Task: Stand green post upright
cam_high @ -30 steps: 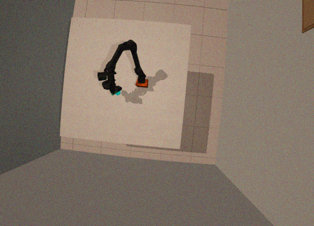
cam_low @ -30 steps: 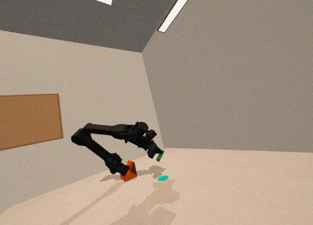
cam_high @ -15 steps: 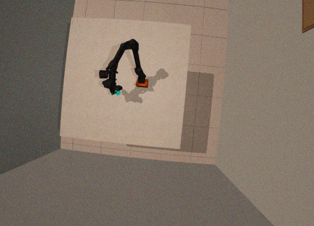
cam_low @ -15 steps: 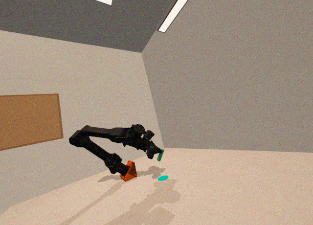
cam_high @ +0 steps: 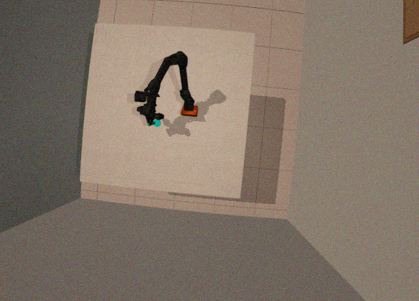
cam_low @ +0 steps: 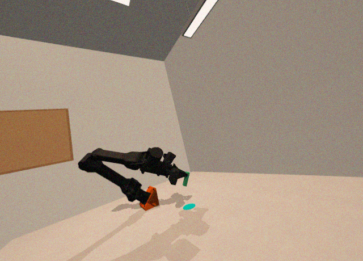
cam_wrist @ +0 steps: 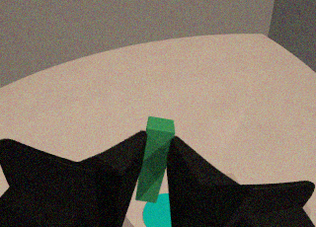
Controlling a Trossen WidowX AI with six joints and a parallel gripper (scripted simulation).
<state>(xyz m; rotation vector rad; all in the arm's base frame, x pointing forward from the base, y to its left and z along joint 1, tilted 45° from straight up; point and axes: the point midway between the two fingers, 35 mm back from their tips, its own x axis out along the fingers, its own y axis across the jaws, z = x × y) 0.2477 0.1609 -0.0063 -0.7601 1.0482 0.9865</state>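
Right now my gripper tip is 1 cm past the cyan circle, 2 cm to the left of it and 14 cm above it. From my gripper tip the other things lie so: green post (1 cm behind, 1 cm to the right, 2 cm below).
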